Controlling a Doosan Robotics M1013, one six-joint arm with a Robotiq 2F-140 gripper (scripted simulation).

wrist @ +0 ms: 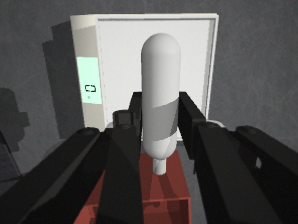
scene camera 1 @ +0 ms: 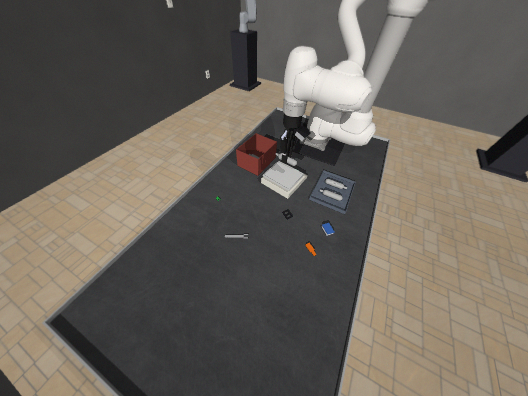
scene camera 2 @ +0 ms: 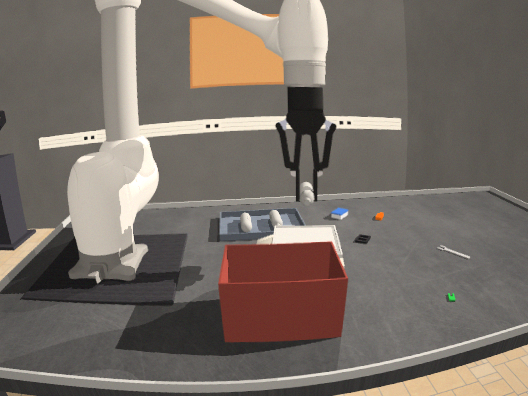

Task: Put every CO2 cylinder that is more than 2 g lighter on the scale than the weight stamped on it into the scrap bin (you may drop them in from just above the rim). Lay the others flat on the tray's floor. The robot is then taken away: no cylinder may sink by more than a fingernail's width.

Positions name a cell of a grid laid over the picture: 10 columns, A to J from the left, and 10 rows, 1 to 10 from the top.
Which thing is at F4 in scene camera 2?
The gripper.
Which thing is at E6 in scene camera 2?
A blue-grey tray.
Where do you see a red scrap bin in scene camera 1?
E4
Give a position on a CO2 cylinder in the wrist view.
At F3
